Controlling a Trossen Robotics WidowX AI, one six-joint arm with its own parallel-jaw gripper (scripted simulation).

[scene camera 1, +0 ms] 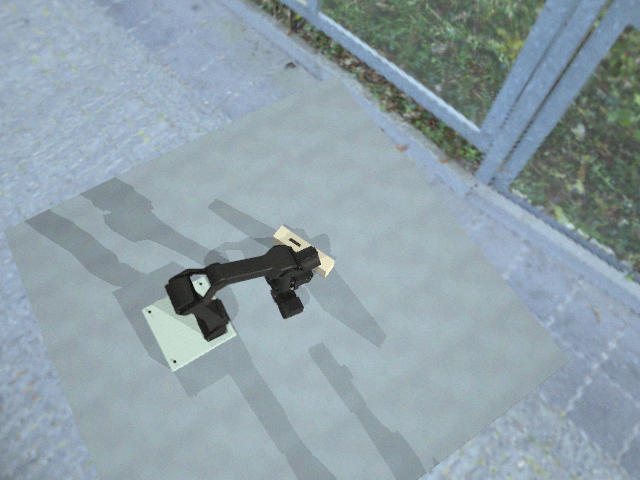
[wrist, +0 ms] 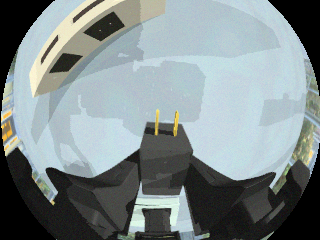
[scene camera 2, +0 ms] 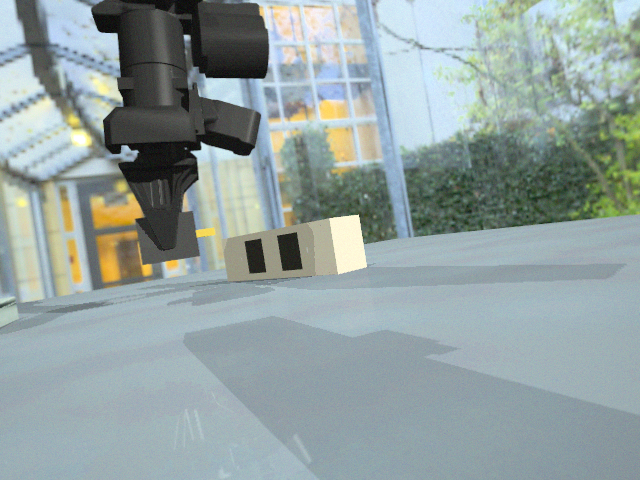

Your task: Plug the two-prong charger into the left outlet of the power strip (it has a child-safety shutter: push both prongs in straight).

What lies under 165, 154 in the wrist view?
A black charger.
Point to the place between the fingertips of my gripper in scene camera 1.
At 280, 294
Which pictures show my gripper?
Scene camera 1, the wrist view and scene camera 2: all of them.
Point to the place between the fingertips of my gripper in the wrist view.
At 162, 153
